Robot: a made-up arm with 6 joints.
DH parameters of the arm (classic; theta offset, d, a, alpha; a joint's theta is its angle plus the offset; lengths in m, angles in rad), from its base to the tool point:
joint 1: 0 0.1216 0 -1.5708
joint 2: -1.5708 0 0.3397 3.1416
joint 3: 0 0 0 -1.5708
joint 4: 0 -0.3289 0 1.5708
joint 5: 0 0.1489 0 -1.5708
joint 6: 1.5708 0 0 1.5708
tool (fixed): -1.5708 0 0 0
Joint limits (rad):
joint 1: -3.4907..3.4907
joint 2: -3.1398..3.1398
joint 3: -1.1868..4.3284
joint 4: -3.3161..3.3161
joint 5: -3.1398..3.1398
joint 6: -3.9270..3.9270
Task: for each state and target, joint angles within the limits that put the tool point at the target. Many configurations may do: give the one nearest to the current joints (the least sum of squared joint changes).
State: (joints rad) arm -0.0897 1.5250 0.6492 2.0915 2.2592 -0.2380
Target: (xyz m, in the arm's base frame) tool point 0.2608 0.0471 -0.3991
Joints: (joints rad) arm -0.1379 2.1005 0.0516 2.1581 2.2592 -0.2380
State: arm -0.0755 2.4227 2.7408 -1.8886 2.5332 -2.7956
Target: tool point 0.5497 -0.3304 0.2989
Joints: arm -0.5803 1.6279 2.6253 -1.7399 2.5332 -2.7956
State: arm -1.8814 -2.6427 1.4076 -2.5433 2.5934 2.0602
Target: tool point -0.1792 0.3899 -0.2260
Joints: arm -0.9571 -2.9347 0.6178 -2.1225 2.5934 2.0602
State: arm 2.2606 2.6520 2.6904 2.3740 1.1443 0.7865
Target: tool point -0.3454 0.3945 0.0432
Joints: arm 2.0923 2.4400 2.6747 2.3344 1.1443 0.7865
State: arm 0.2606 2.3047 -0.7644 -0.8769 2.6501 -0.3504
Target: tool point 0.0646 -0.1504 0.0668
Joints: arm 1.0006 2.8090 -1.0678 -0.4264 2.6501 -0.3504
